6 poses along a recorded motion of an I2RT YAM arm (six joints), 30 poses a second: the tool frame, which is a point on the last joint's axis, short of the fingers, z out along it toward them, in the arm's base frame.
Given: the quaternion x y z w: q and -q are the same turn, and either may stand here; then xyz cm.
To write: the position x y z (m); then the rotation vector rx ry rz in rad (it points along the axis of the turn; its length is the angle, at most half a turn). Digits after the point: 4 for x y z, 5 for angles.
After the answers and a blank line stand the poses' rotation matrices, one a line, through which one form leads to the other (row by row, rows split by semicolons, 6 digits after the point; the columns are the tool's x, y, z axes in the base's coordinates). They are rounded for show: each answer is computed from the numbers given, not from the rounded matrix.
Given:
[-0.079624 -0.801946 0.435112 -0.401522 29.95 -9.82 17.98]
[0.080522 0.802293 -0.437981 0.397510 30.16 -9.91 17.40]
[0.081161 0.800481 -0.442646 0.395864 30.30 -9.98 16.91]
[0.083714 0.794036 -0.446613 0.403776 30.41 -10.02 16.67]
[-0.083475 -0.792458 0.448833 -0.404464 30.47 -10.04 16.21]
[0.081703 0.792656 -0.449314 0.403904 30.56 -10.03 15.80]
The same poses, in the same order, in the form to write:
[0.2995 -0.0982 0.1798 0.20129 2.02729 -1.09995]
[0.3016 -0.0991 0.1740 0.20394 2.03196 -1.10927]
[0.3030 -0.0998 0.1691 0.20571 2.02892 -1.12194]
[0.3041 -0.1002 0.1667 0.21140 2.00520 -1.12784]
[0.3047 -0.1004 0.1621 0.21073 2.00057 -1.13309]
[0.3056 -0.1003 0.1580 0.20631 2.00159 -1.13460]

-0.664880 0.477123 0.574707; -0.221706 0.608675 -0.761814; -0.713289 -0.633931 -0.298915
-0.671004 0.477408 0.567305; -0.218999 0.603377 -0.766795; -0.708374 -0.638762 -0.300316
-0.673409 0.480391 0.561912; -0.220519 0.594955 -0.772916; -0.705614 -0.644402 -0.294713
-0.659914 0.493607 0.566450; -0.227719 0.587057 -0.776857; -0.716001 -0.641651 -0.275003
-0.658882 0.495374 0.566109; -0.230773 0.583162 -0.778888; -0.715974 -0.643837 -0.269916
-0.660373 0.492484 0.566893; -0.233435 0.582883 -0.778303; -0.713734 -0.646302 -0.269957

